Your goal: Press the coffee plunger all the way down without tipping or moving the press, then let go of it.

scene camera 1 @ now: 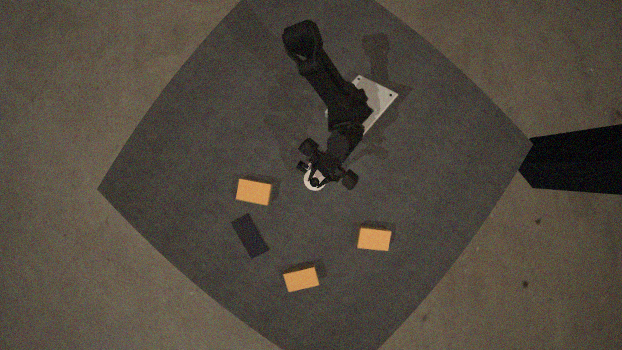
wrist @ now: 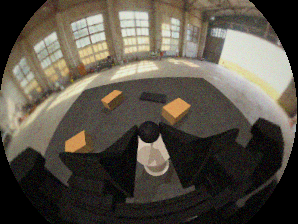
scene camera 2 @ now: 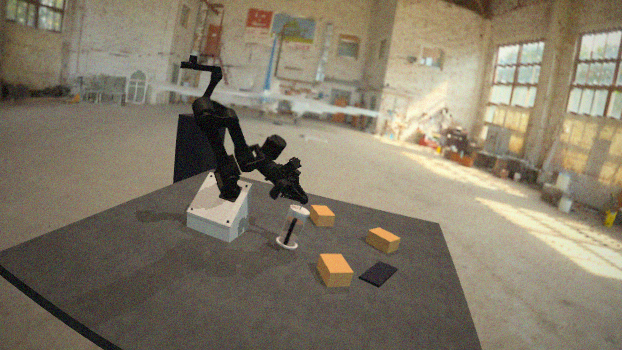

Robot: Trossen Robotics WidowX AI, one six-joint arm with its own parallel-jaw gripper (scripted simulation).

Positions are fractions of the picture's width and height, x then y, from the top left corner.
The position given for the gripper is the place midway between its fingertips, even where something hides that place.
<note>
In view: the gripper (scene camera 1: 0.50, 0.53) and a coffee press (scene camera 2: 0.48, 0.62).
The coffee press also shows in the wrist view (wrist: 0.51, 0.68). The gripper also shows in the wrist view (wrist: 0.50, 0.56) and in scene camera 2 (scene camera 2: 0.49, 0.57).
</note>
